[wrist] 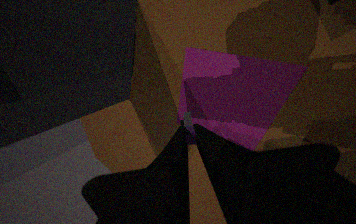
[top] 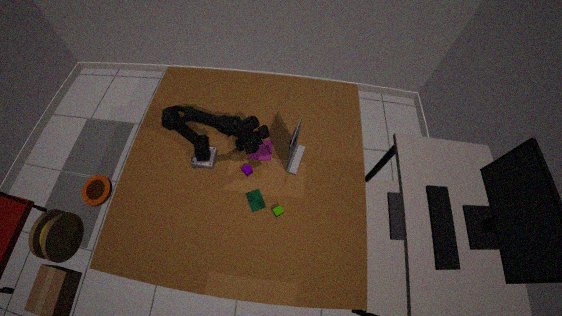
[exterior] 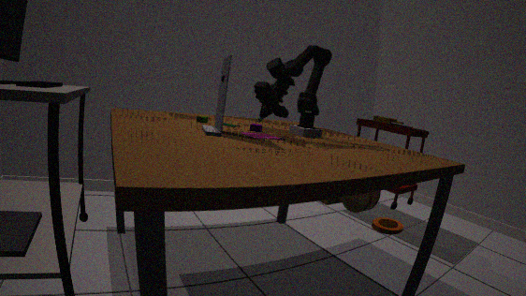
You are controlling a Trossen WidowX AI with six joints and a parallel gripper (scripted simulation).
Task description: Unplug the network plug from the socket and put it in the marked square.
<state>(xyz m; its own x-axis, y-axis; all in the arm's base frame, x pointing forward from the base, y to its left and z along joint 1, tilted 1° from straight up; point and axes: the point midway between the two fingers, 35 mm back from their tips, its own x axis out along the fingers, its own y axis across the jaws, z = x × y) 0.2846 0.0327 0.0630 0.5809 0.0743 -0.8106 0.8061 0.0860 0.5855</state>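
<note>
The magenta marked square lies 1 cm behind my gripper tip and 7 cm below it. Also, from my gripper tip: grey upright panel (15 cm ahead, 6 cm to the right, 5 cm above); grey network plug (right at my gripper tip); green flat card (5 cm behind, 27 cm to the right, 7 cm below).
</note>
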